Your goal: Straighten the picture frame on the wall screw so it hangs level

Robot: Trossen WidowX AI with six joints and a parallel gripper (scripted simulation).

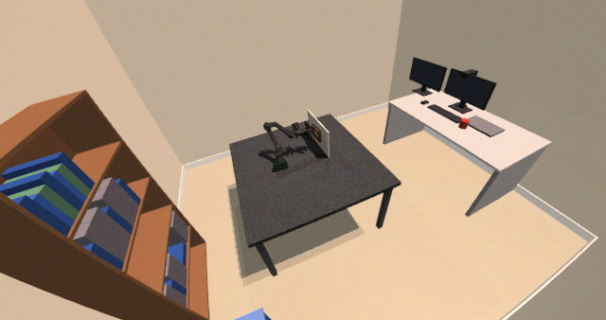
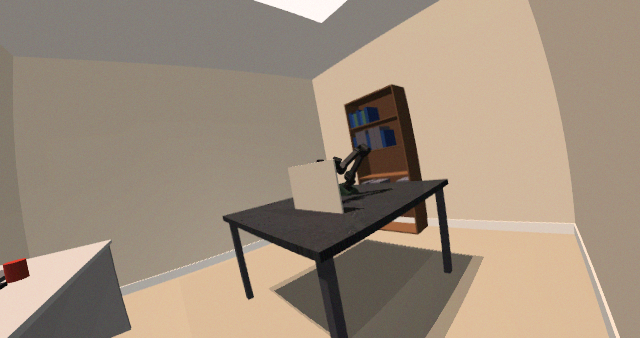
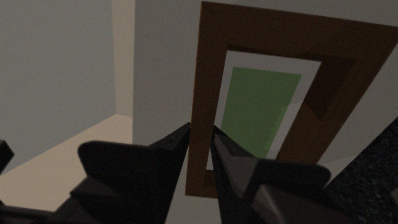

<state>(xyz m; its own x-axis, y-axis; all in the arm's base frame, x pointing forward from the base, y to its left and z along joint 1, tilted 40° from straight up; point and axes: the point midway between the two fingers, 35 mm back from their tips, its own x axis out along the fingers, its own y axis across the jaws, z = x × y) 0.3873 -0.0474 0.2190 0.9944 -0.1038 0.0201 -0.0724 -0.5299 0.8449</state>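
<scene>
The picture frame lies 5 cm below my gripper tip and 1 cm to the right of it.
</scene>
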